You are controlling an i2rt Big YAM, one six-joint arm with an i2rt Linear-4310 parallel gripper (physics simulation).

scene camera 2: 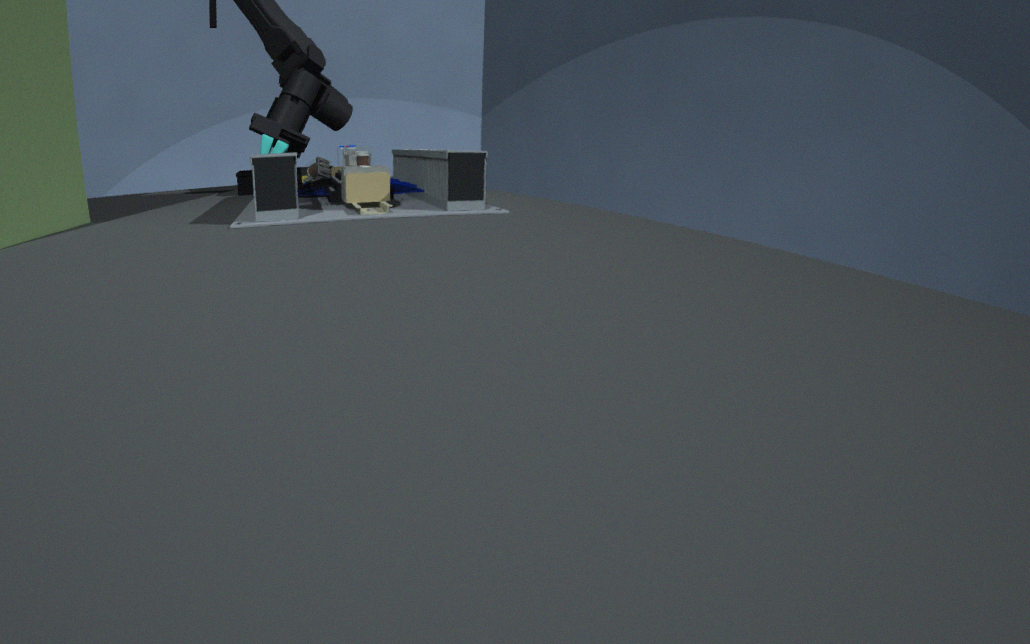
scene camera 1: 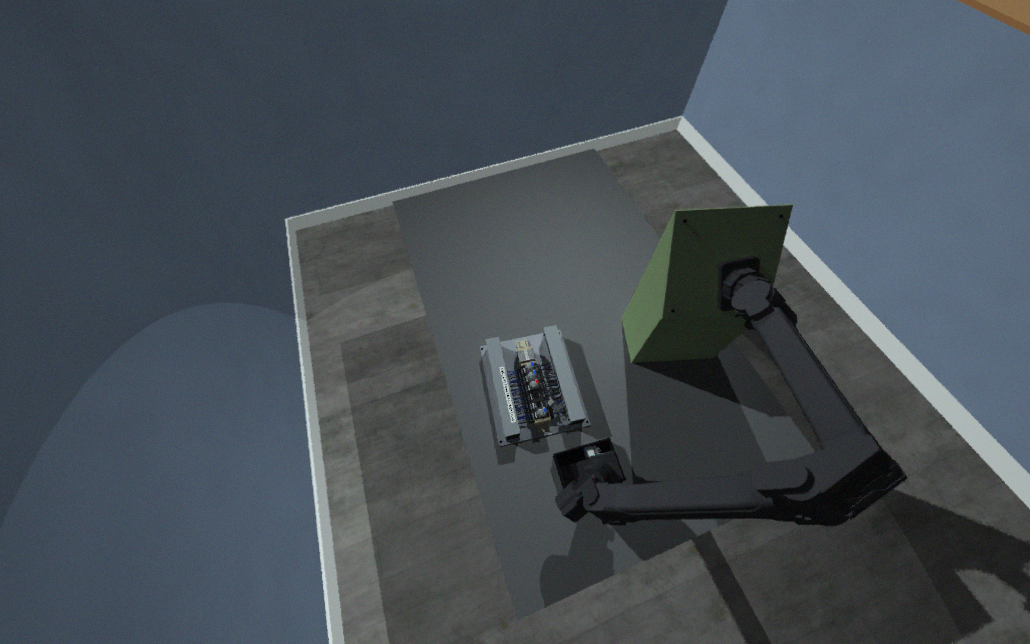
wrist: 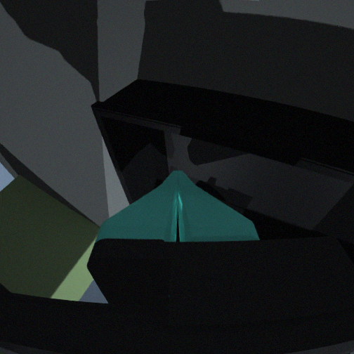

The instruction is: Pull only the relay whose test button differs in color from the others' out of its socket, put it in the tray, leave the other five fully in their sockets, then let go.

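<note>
The grey relay board carries a row of clear relays between two ducts. A red spot and blue spots show on the row; single test buttons are too small to tell apart. In scene camera 2 a brown-and-grey part leans beside the row, and a relay with a blue top stands upright. The black tray is near the board's front edge. A small pale part, apparently a relay, lies in it. My gripper is shut and empty, low over the tray; its fingers hide part of the tray's inside.
A tall green pedestal carries the arm at the right of scene camera 1. The two grey ducts stand up along the board's sides. The arm's forearm stretches across from the right to the tray.
</note>
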